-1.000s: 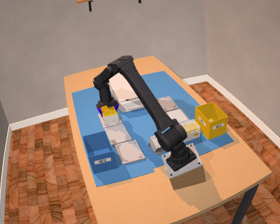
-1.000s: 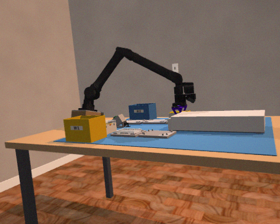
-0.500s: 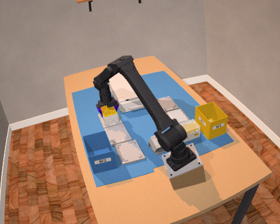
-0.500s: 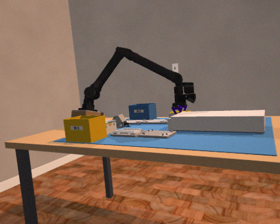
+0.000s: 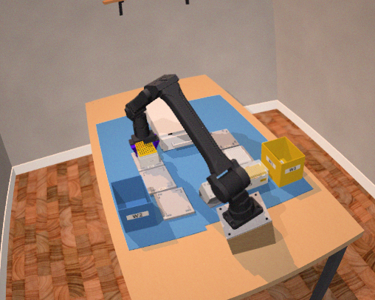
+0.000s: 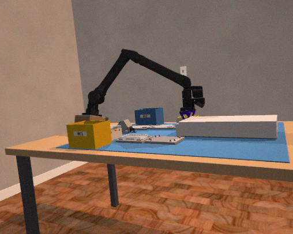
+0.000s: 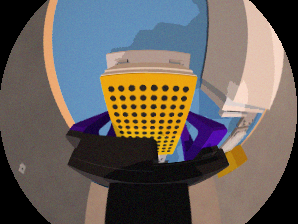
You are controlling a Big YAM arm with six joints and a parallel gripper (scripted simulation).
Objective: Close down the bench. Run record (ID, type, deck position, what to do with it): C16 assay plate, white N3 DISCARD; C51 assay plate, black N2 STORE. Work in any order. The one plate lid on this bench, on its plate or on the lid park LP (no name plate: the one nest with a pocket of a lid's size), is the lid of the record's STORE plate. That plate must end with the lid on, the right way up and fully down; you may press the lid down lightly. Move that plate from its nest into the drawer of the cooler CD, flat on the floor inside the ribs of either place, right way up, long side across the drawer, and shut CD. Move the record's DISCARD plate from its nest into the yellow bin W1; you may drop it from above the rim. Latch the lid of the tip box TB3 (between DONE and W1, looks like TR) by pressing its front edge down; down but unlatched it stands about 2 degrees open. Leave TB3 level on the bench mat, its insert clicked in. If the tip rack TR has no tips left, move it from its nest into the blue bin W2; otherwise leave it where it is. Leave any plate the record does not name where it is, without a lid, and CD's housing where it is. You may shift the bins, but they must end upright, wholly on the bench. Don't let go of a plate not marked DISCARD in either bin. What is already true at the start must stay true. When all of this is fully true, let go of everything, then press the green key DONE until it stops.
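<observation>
The tip rack TR lies 10 mm behind my hand, 10 mm to the right of it and 10 mm above it. The rest, counted from my hand: plate lid (100 mm ahead, 200 mm to the right, 20 mm below); then name plate N1 (70 mm behind, 30 mm below); then black plate (100 mm ahead, 200 mm to the right, 20 mm below).
</observation>
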